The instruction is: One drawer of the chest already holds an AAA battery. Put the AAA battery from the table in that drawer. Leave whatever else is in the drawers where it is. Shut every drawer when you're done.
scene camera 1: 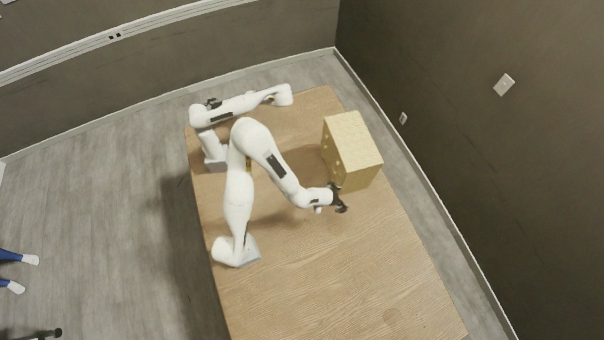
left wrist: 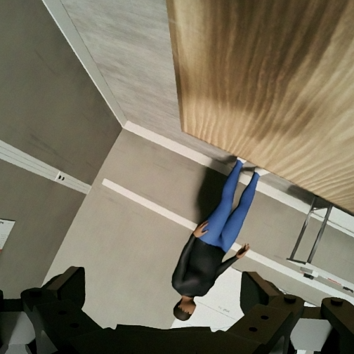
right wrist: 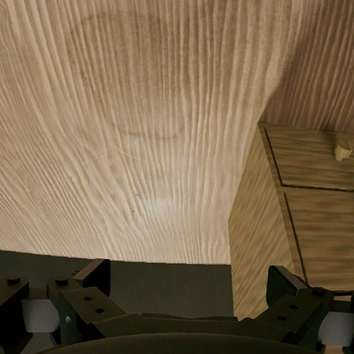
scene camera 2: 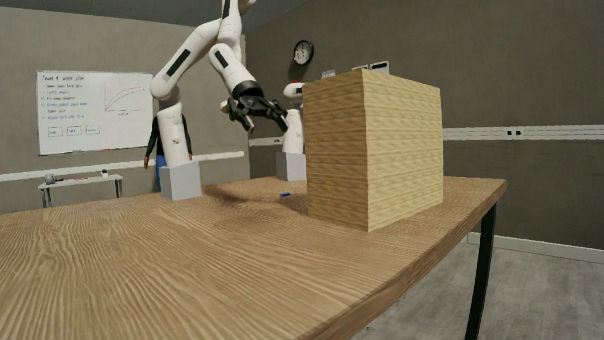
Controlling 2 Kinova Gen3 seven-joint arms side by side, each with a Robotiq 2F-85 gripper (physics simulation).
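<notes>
The pale wooden chest [scene camera 1: 352, 140] [scene camera 2: 370, 150] [right wrist: 260, 235] stands on the table [scene camera 1: 330, 280] [scene camera 2: 175, 265] [left wrist: 280, 75] [right wrist: 150, 190]. The drawer fronts that show look flush; what is inside is hidden. A small blue object [scene camera 2: 285, 194], probably the AAA battery, lies on the table left of the chest in scene camera 2; it cannot be made out in the other views. My right gripper [scene camera 1: 340, 196] [scene camera 2: 267, 127] [right wrist: 188, 280] is open and empty, raised above the table near the chest's side. My left gripper [scene camera 1: 213, 103] [left wrist: 162, 287] is open and empty, far from the chest, by its folded arm.
The left arm [scene camera 1: 235, 106] is folded over the table's far left part in scene camera 1. The right arm [scene camera 1: 270, 160] [scene camera 2: 192, 55] reaches across the table toward the chest. A person [left wrist: 210, 250] stands beyond the table in the left wrist view.
</notes>
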